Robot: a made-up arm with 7 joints.
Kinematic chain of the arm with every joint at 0, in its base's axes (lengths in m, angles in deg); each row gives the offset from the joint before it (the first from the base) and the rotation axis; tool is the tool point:
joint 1: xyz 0 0 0.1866 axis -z
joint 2: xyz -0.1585 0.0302 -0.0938 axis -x
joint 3: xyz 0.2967 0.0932 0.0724 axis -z
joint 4: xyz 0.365 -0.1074 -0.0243 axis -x
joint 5: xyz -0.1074 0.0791 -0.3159 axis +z
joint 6: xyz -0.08 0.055 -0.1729 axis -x
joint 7: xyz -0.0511 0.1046 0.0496 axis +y
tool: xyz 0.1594 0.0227 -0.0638
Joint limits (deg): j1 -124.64..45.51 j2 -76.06..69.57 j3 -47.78..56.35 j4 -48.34..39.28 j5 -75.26..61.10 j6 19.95..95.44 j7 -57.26..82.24
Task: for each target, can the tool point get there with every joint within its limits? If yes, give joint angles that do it. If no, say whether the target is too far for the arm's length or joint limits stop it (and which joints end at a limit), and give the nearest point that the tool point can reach.
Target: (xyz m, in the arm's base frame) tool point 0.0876 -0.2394 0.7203
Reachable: no: joint limits stop it (at a limit: joint 1, joint 2, joint 3, joint 4, joint 7) | nearest point -0.1198 -0.1891 0.6223 | short by 0.235 m
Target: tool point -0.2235 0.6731 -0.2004
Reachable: yes | joints -63.05 -11.46 1.97 -25.98 -27.65 32.51 2.86
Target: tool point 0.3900 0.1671 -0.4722
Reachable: yes | joints -50.35 38.39 -32.66 3.35 41.86 79.67 21.10
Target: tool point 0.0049 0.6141 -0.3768
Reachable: yes | joints -49.50 -5.36 -19.89 -3.16 -41.72 34.20 -5.05
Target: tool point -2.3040 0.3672 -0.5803
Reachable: no: too far | nearest point -0.8608 0.2323 -0.1290 | short by 1.518 m
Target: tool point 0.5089 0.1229 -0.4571
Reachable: yes | joints -34.77 8.99 -15.89 30.67 -37.44 53.46 30.15
